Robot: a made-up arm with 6 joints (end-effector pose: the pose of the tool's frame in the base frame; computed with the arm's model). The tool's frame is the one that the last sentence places.
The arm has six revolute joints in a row. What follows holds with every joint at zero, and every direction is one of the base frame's. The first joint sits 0.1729 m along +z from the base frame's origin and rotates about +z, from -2.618 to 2.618 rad. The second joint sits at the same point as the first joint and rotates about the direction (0.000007, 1, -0.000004), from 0 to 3.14 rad. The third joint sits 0.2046 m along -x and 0.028 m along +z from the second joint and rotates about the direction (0.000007, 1, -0.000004), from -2.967 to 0 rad. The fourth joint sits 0.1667 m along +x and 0.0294 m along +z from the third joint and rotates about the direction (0.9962, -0.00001, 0.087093), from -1.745 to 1.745 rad. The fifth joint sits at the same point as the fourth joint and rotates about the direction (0.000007, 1, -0.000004), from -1.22 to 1.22 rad. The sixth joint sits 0.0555 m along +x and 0.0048 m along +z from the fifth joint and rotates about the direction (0.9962, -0.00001, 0.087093), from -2.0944 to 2.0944 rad. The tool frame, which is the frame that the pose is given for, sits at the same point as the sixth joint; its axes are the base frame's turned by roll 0, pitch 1.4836 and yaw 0 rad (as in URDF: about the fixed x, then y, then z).
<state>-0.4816 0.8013 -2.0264 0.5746 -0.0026 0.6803</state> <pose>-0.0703 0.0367 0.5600 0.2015 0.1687 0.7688</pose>
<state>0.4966 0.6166 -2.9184 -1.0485 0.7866 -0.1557</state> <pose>-0.2467 -0.1726 0.4598 0.7116 0.2109 -0.4039</pose>
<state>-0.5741 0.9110 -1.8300 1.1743 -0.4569 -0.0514</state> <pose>-0.0180 -0.0153 0.5494 0.5576 -0.0545 0.4165</pose>
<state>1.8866 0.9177 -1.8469 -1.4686 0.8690 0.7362</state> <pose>0.0413 0.0100 0.5318 -0.3791 1.0010 0.8061</pose>
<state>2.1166 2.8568 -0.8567 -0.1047 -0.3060 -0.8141</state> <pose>-0.0842 0.1354 -0.0159 3.0879 -0.1725 -0.0072</pose>
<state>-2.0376 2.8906 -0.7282 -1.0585 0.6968 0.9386</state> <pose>-0.0731 -0.0758 0.0129 -1.6586 -1.3892 -0.5298</pose>
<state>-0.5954 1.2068 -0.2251 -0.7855 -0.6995 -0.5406</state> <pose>0.1109 -0.0446 0.2344 -0.8791 1.7533 -0.7551</pose>
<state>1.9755 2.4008 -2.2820 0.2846 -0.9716 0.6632</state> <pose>-0.1345 0.3468 0.3429 -0.2226 0.9144 2.5815</pose>
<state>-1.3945 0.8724 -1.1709 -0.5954 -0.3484 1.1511</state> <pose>0.0251 -0.0800 0.4590 0.6582 0.6520 -0.6671</pose>
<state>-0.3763 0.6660 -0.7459 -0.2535 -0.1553 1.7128</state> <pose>0.0688 -0.0249 0.3813 1.0222 0.8238 0.9584</pose>
